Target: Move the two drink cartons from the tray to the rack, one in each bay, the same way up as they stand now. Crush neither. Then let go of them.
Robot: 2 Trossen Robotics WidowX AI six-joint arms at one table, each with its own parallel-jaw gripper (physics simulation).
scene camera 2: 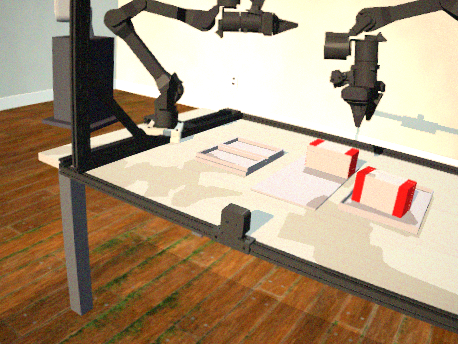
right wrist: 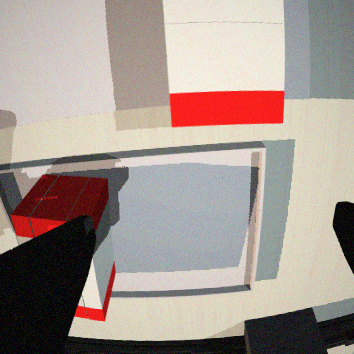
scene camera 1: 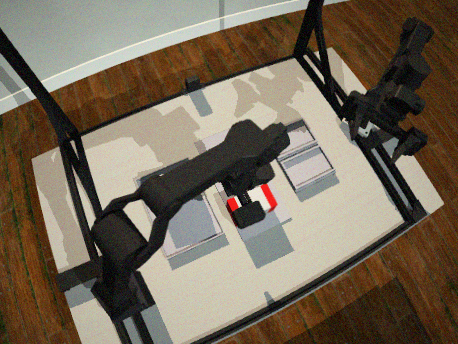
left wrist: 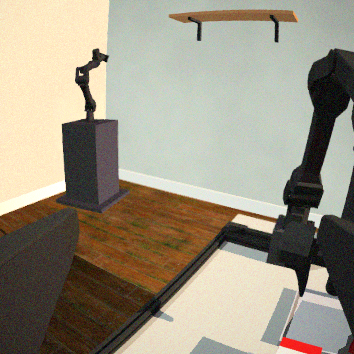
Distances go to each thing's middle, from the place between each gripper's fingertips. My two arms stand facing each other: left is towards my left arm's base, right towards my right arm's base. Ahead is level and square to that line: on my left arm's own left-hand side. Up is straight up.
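Scene:
Right gripper: 14 cm above the grey tray [scene camera 1: 196, 223], 10 cm past it and 10 cm to the left of it. Pale mat [scene camera 2: 307, 187], counted from my right hand: 15 cm below, 5 cm behind, 10 cm to the left.
Left hand: 360 mm above the pale mat, 130 mm to the left of it and 200 mm past it. Grey tray, counted from my left hand: 360 mm below, 240 mm behind, 330 mm to the right.

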